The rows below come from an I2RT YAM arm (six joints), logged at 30 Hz.
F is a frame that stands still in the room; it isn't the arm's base.
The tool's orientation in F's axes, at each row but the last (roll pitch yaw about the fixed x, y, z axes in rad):
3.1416, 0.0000, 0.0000
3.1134, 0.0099, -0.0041
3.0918, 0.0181, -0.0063
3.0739, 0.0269, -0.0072
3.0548, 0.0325, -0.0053
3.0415, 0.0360, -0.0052
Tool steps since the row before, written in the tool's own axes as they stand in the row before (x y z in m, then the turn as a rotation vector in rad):
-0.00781, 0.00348, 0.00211, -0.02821, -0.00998, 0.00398
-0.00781, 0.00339, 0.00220, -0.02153, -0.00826, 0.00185
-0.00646, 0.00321, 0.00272, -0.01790, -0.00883, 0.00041
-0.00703, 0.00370, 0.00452, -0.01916, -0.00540, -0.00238
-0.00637, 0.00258, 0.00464, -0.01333, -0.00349, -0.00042
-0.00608, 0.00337, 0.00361, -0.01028, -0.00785, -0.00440
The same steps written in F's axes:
-0.00781, -0.00348, -0.00211, -0.02821, 0.00998, -0.00398
-0.00784, -0.00342, -0.00203, -0.02152, 0.00829, -0.00187
-0.00653, -0.00330, -0.00244, -0.01786, 0.00891, -0.00052
-0.00717, -0.00395, -0.00407, -0.01906, 0.00569, 0.00252
-0.00653, -0.00294, -0.00419, -0.01330, 0.00358, 0.00055
-0.00621, -0.00368, -0.00303, -0.01010, 0.00830, 0.00396

